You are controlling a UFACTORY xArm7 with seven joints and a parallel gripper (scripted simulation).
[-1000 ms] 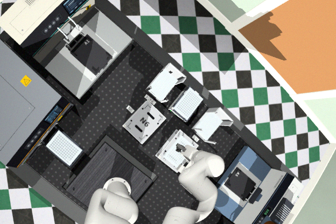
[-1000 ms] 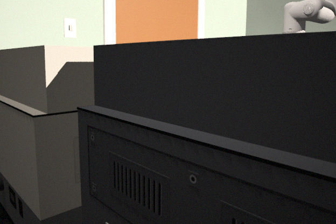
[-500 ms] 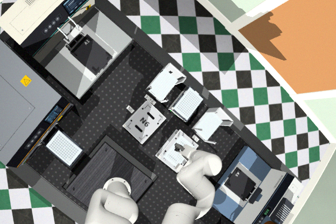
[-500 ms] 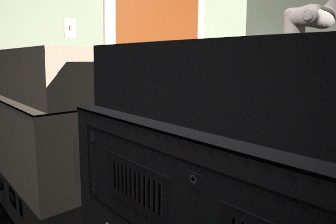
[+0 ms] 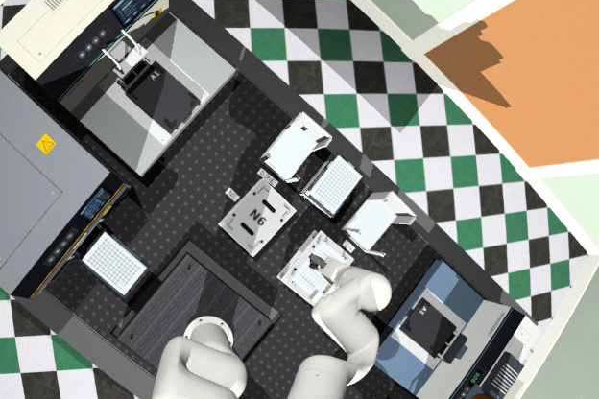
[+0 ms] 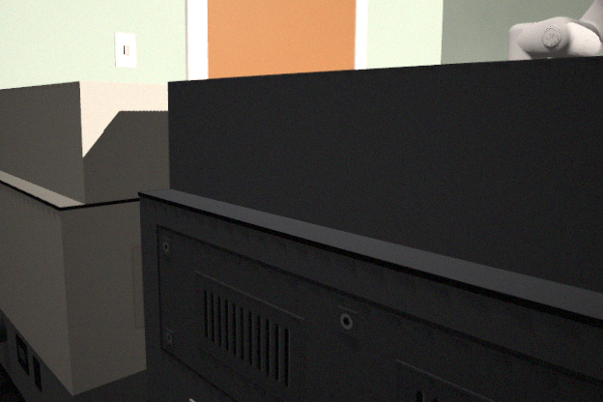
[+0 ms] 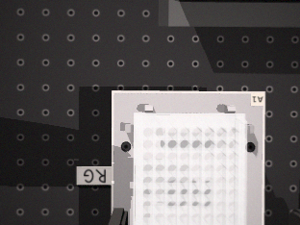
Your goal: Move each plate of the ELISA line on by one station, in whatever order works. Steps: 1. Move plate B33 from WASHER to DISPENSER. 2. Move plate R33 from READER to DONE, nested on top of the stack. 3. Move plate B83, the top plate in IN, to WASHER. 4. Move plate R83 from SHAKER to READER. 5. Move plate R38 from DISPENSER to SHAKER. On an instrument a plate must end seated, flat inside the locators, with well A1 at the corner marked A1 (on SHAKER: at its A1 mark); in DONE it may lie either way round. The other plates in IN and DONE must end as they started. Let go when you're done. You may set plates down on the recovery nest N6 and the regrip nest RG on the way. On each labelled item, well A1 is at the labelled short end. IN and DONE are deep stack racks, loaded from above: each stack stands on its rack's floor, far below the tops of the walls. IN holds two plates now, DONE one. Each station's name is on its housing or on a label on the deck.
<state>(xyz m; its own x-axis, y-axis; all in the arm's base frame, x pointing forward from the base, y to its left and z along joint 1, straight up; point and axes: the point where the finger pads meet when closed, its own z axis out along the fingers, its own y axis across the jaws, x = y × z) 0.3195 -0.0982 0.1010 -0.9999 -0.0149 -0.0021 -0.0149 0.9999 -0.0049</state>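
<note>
My gripper is now 8 cm above the regrip nest RG. Round my hand: dark reader nest (40 cm to the left, 31 cm behind, 4 cm below); N6 nest (20 cm to the left, 11 cm below).
</note>
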